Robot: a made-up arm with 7 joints.
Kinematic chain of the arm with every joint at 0, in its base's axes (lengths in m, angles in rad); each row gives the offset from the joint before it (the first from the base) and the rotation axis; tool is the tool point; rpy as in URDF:
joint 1: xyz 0 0 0.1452 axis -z
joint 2: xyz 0 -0.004 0.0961 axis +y
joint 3: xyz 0 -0.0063 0.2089 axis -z
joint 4: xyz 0 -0.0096 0.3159 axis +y
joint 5: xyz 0 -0.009 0.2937 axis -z
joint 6: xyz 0 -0.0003 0.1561 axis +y
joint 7: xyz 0 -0.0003 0.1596 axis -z
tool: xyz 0 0 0 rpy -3.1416 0 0
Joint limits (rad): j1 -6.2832..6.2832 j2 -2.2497..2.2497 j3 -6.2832..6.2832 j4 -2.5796..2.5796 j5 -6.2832..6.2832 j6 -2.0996..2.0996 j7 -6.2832..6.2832
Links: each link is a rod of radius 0.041 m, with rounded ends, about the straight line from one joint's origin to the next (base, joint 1, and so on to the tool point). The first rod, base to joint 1, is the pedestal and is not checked.
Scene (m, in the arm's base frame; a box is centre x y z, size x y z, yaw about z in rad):
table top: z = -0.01
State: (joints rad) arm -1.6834 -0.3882 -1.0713 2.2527 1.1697 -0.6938 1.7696
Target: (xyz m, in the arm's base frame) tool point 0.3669 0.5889 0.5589
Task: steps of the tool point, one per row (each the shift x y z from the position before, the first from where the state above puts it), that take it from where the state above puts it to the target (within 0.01 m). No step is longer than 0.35 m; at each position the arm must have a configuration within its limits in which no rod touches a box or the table.
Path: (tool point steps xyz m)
1: 0.0472 0.2434 0.0757
2: 0.1756 0.2172 0.0376
3: 0.2750 0.1215 -0.0021
4: 0.3128 -0.0169 -0.0347

